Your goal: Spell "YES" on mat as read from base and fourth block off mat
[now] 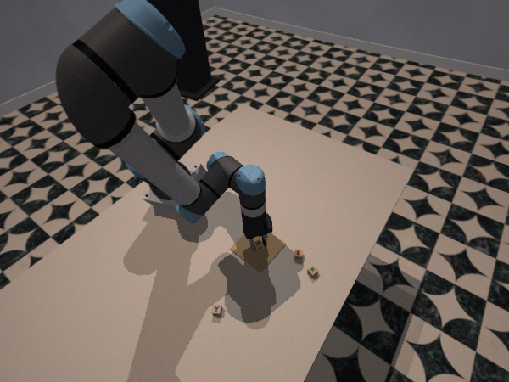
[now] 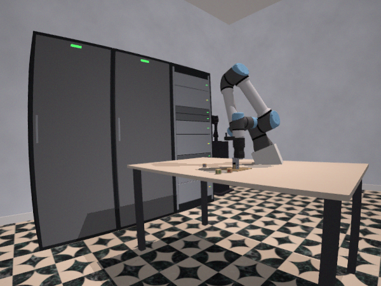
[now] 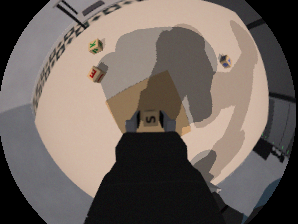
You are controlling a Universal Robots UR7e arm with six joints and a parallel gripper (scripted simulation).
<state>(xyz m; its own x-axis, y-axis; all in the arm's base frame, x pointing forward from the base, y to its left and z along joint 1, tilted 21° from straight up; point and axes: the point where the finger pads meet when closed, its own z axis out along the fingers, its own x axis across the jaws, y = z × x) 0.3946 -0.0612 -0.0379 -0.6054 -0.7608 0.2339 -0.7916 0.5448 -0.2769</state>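
My gripper is now 10 mm above the S block. Also, from my hand: mat: 20 mm below.
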